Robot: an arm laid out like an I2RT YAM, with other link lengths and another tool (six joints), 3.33 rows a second.
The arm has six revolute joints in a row. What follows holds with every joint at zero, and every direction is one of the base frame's. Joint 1 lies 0.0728 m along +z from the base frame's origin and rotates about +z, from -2.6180 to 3.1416 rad. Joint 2 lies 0.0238 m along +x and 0.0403 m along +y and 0.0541 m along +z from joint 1 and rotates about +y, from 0.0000 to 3.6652 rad. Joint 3 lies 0.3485 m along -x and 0.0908 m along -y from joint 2 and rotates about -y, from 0.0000 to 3.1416 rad. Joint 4 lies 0.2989 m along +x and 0.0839 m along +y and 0.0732 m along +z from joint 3 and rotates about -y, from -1.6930 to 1.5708 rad. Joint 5 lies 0.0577 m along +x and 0.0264 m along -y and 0.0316 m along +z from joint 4 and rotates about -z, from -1.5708 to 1.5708 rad. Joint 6 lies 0.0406 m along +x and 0.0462 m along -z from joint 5 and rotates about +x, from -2.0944 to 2.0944 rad. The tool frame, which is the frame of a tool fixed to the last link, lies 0.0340 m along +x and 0.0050 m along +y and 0.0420 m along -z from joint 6; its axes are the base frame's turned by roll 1.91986, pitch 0.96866 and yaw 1.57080 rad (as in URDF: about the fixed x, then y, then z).
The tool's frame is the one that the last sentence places.
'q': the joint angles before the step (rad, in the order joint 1, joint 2, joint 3, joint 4, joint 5, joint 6). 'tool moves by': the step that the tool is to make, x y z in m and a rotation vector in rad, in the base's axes. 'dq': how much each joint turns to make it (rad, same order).
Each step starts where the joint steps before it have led.
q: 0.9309, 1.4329, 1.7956, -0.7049, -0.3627, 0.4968
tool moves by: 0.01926, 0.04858, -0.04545, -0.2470, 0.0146, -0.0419
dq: 0.0690, 0.1628, 0.0720, -0.1407, 0.1558, -0.0691
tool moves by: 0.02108, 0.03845, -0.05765, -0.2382, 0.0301, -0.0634
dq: 0.0315, 0.1495, 0.0248, -0.0964, 0.1363, -0.0177
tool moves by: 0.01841, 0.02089, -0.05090, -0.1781, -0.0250, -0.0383
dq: 0.0109, 0.0994, -0.0183, -0.0235, 0.1172, -0.0352
